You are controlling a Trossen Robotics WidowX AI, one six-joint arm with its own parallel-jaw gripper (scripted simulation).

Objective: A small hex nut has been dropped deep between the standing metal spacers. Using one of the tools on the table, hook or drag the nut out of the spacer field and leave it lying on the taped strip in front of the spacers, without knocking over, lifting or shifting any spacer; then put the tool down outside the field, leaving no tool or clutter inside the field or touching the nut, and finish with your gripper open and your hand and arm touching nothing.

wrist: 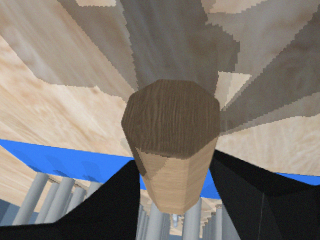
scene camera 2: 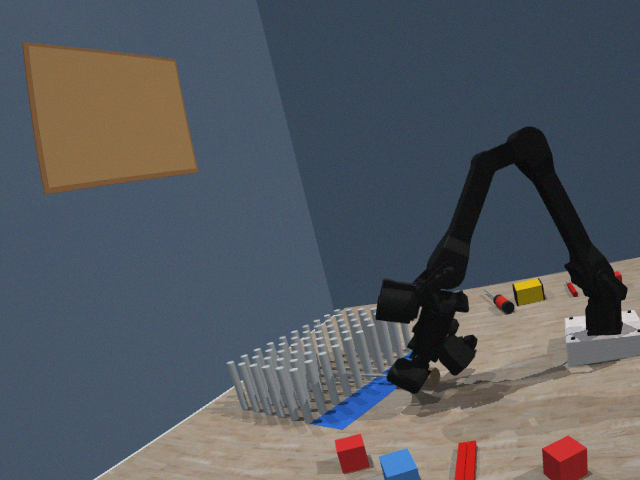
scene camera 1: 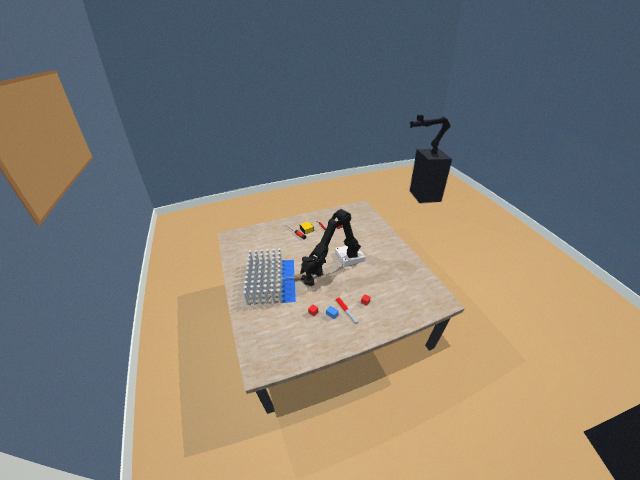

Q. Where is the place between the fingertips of the gripper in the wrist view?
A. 173, 161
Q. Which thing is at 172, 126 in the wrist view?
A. A wooden-handled tool.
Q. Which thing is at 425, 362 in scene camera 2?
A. The gripper.
